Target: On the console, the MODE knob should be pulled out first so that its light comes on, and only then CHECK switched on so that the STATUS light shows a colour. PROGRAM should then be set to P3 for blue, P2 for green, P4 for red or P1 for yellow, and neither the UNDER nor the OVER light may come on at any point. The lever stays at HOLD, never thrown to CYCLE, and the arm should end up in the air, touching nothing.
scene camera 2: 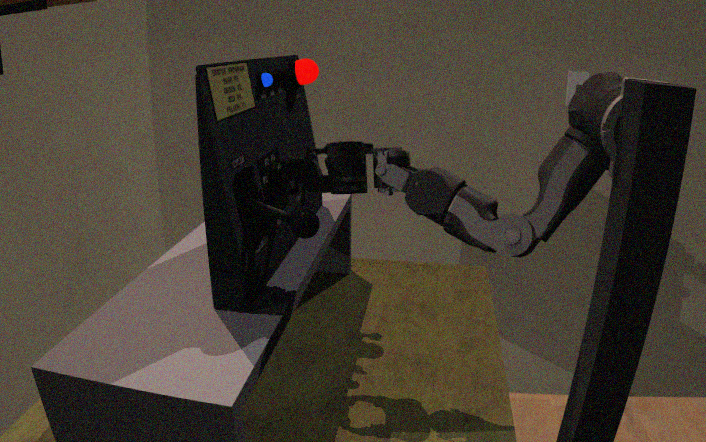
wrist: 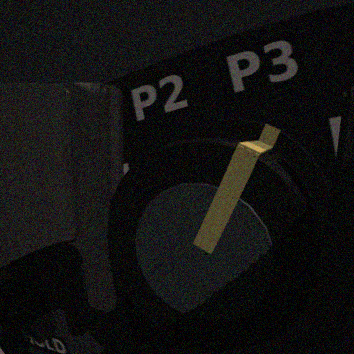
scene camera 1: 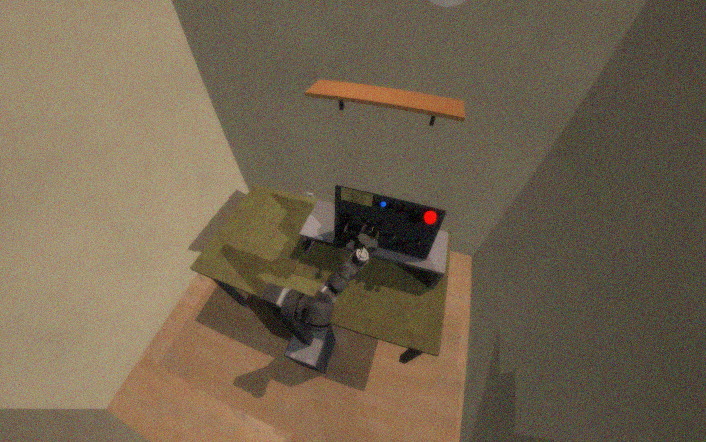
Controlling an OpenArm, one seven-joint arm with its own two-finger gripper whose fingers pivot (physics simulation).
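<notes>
My gripper [scene camera 1: 368,230] [scene camera 2: 304,174] is shut on the dark round PROGRAM knob [wrist: 170,250] at the console [scene camera 1: 401,234] [scene camera 2: 224,140]. In the wrist view, the knob's yellow pointer [wrist: 227,200] leans up and right, to the P3 label's [wrist: 262,66] side of P2 [wrist: 159,97]. One finger shows at left. A small blue light [scene camera 1: 382,204] [scene camera 2: 266,79] and a large red light [scene camera 1: 429,217] [scene camera 2: 306,71] are lit; their labels are unreadable. The lever's ball [scene camera 2: 303,223] stands out low on the console, and part of a HOLD label [wrist: 47,344] shows. MODE and CHECK are too dark to make out.
The console stands on a pale raised block [scene camera 1: 440,255] [scene camera 2: 177,322] on the olive table [scene camera 1: 395,322] [scene camera 2: 427,312]. A yellow placard [scene camera 1: 356,196] [scene camera 2: 231,91] is on its upper left. The lever sticks out beside my gripper. An orange shelf [scene camera 1: 385,97] hangs above on the wall.
</notes>
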